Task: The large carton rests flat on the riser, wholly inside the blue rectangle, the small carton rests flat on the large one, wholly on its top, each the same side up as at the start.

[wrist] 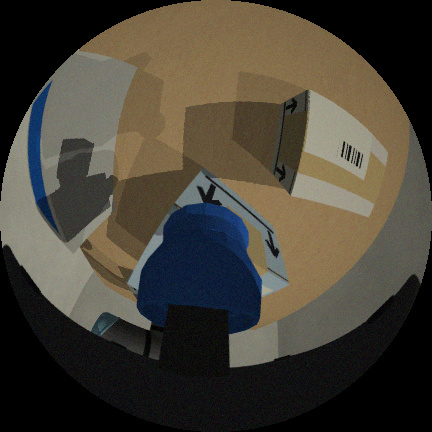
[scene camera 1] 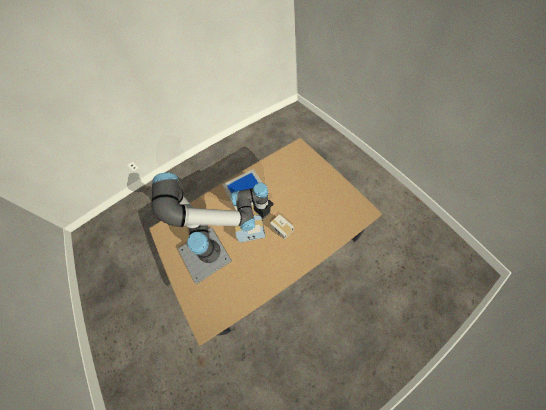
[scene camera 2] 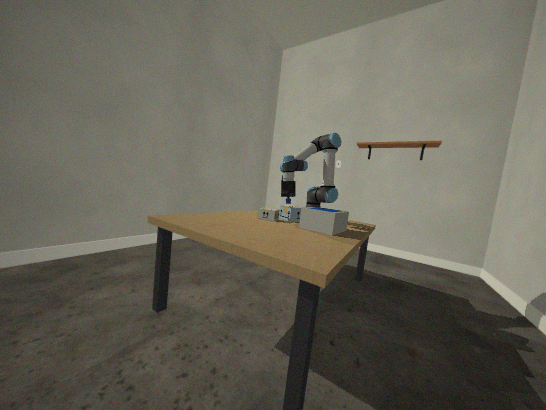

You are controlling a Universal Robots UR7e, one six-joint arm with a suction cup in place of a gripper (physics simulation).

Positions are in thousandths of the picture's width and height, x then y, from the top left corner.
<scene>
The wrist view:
suction cup: 469,603
riser with blue rectangle: 163,360, on the table
small carton: 747,355, on the table
large carton: 610,578, on the table
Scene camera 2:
riser with blue rectangle: 600,540
</scene>
